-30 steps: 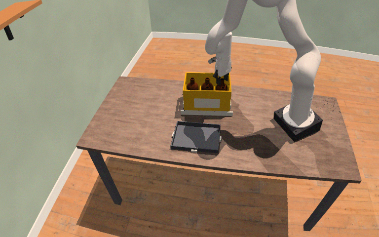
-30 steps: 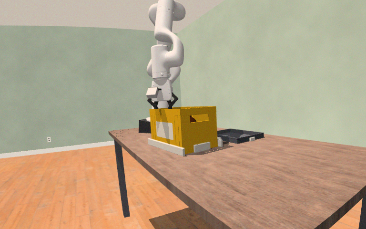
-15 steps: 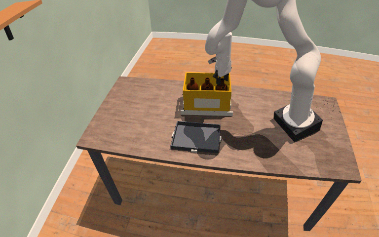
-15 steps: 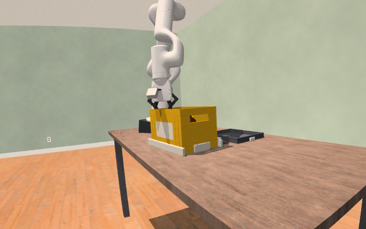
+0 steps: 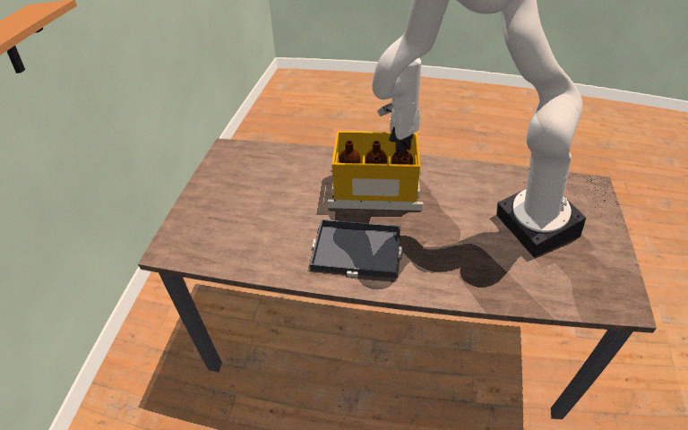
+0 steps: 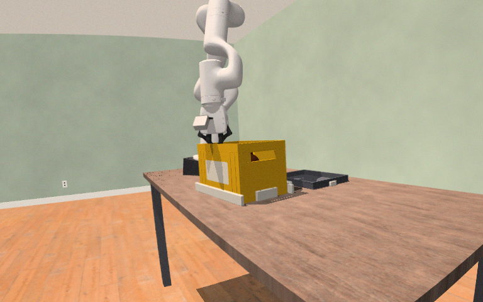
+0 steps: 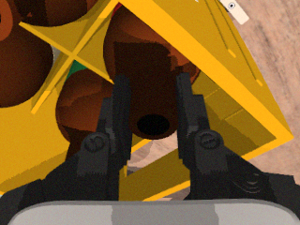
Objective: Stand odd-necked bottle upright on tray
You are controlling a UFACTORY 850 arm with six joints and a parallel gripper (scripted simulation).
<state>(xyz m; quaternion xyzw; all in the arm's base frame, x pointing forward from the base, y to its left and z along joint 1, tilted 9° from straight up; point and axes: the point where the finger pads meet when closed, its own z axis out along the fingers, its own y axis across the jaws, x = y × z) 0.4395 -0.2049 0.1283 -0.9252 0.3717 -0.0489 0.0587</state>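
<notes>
Right now the yellow crate is 90 mm ahead of my hand, 70 mm below it and 40 mm to the left of it. The rest, counted from my hand: dark tray 330 mm to the left, 150 mm below, 130 mm ahead.
</notes>
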